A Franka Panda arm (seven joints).
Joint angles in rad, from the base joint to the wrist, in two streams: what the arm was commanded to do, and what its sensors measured. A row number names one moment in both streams.
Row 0, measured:
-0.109, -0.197, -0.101, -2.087, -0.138, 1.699, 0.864
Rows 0 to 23, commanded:
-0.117, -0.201, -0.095, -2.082, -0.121, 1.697, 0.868
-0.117, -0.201, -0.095, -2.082, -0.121, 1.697, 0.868
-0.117, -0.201, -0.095, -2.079, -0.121, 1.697, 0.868
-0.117, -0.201, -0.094, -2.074, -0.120, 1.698, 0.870
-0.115, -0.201, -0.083, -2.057, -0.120, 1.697, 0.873
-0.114, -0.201, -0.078, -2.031, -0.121, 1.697, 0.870
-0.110, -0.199, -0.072, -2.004, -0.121, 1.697, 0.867
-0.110, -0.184, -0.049, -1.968, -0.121, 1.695, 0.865
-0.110, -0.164, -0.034, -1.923, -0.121, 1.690, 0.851
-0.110, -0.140, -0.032, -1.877, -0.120, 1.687, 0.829
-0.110, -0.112, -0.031, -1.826, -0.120, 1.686, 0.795
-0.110, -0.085, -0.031, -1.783, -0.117, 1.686, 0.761
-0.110, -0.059, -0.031, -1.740, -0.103, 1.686, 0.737
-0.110, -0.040, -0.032, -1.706, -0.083, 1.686, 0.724
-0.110, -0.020, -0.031, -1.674, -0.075, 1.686, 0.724
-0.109, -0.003, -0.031, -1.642, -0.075, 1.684, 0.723
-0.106, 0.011, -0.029, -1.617, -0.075, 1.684, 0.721
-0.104, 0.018, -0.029, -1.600, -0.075, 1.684, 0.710
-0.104, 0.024, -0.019, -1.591, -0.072, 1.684, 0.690
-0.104, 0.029, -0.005, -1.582, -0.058, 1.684, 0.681
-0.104, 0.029, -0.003, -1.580, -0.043, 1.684, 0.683
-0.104, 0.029, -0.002, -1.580, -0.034, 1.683, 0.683
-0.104, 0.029, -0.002, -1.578, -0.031, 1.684, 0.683
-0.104, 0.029, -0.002, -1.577, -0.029, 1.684, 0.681
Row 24, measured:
-0.098, 0.020, -0.011, -1.605, -0.052, 1.702, 0.701
